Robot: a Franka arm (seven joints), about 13 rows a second.
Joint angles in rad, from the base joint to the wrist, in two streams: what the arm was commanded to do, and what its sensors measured. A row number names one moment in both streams.
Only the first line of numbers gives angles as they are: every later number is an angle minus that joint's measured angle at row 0.
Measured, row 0:
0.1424, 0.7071, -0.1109, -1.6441, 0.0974, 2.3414, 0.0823
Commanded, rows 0 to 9:
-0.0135, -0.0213, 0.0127, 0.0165, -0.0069, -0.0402, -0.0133
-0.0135, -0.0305, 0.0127, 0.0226, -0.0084, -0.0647, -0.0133
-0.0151, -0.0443, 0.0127, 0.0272, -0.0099, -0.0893, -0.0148
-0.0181, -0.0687, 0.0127, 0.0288, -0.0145, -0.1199, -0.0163
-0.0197, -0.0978, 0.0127, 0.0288, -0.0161, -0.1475, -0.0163
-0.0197, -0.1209, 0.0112, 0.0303, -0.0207, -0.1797, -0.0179
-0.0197, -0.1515, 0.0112, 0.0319, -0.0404, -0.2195, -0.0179
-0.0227, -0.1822, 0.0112, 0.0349, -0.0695, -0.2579, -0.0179
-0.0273, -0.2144, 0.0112, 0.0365, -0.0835, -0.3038, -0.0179
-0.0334, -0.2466, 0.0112, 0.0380, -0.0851, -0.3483, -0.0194
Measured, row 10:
-0.0051, -0.1688, -0.0052, 0.0555, -0.0608, -0.2767, -0.0085
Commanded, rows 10 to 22:
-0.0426, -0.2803, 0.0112, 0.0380, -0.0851, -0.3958, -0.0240
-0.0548, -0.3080, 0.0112, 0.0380, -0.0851, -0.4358, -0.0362
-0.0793, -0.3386, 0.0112, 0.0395, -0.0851, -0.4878, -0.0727
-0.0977, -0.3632, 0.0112, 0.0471, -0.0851, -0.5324, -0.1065
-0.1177, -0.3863, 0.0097, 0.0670, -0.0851, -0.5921, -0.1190
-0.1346, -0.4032, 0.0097, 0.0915, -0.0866, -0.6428, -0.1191
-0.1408, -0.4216, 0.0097, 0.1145, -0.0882, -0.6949, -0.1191
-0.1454, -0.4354, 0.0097, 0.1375, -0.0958, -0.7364, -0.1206
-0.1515, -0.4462, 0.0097, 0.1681, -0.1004, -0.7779, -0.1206
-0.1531, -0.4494, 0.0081, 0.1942, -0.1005, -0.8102, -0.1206
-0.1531, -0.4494, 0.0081, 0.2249, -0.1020, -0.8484, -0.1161
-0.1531, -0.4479, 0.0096, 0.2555, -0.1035, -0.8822, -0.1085
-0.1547, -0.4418, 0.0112, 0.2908, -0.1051, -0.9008, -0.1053
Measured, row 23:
-0.1373, -0.4543, -0.0075, 0.2215, -0.0875, -0.8514, -0.1140
